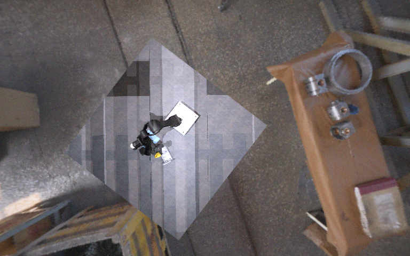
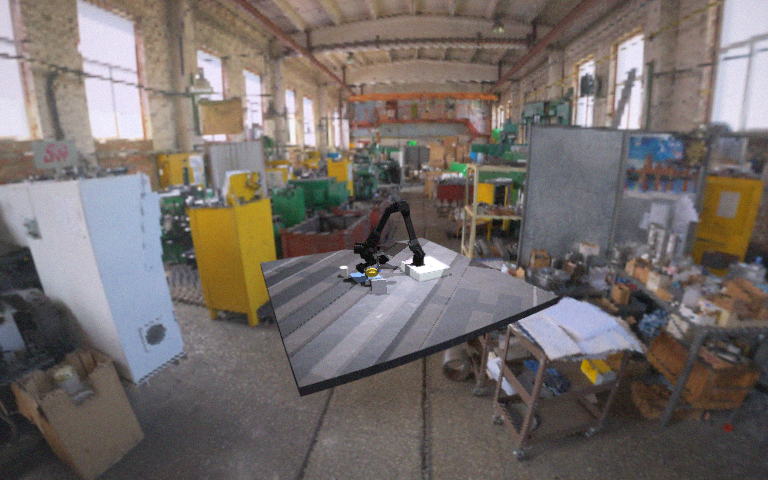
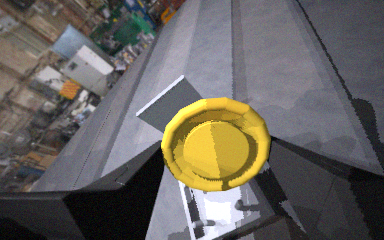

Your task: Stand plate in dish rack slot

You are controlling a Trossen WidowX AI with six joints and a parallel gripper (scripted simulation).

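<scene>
Now: gripper tip 50 mm above the dish rack, 40 mm to the right of it and 20 mm past it. From my gripper tip the other things lie so: blue spoon 190 mm to the right, 160 mm behind, 70 mm below; then yellow plate 10 mm to the right.
</scene>
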